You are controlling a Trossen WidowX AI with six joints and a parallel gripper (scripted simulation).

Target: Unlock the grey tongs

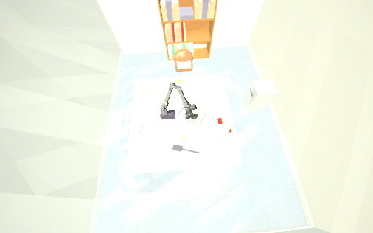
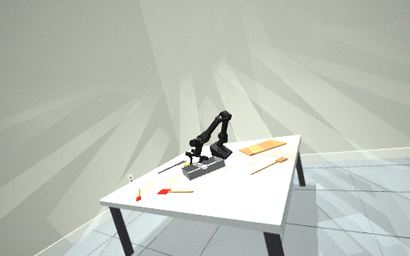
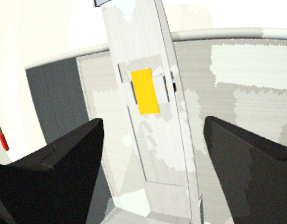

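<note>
The yellow lock piece is 2 cm behind my gripper tip, 2 cm to the right of it and 2 cm above it. Round my gripper tip: dark thin tool (12 cm behind, 36 cm to the right, 4 cm below); then red spatula (33 cm ahead, 6 cm to the left, 4 cm below); then grey roasting tin (2 cm behind, 7 cm to the left, 2 cm below).
</note>
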